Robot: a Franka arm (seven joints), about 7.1 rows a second.
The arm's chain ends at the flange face. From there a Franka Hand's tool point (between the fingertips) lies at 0.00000 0.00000 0.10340 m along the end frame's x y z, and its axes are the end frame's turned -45 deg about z.
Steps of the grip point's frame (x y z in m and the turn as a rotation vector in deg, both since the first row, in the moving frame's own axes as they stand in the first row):
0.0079 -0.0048 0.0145 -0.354 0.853 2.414
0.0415 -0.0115 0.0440 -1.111 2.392 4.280
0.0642 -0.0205 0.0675 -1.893 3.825 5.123
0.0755 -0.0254 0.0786 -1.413 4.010 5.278
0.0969 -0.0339 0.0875 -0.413 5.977 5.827
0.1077 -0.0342 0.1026 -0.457 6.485 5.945
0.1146 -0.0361 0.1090 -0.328 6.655 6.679
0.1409 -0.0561 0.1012 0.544 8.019 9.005
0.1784 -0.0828 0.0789 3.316 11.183 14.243
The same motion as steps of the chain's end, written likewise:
0.0006 -0.0084 0.0145 0.353 0.853 2.414
0.0167 -0.0360 0.0441 0.906 2.477 4.280
0.0235 -0.0578 0.0678 1.366 4.043 5.123
0.0284 -0.0684 0.0789 1.836 3.835 5.278
0.0361 -0.0858 0.0881 3.934 4.518 5.827
0.0428 -0.0931 0.1033 4.262 4.909 5.945
0.0462 -0.0990 0.1097 4.474 4.938 6.679
0.0496 -0.1292 0.1022 6.055 5.286 9.005
0.0555 -0.1677 0.0810 10.252 5.563 14.243

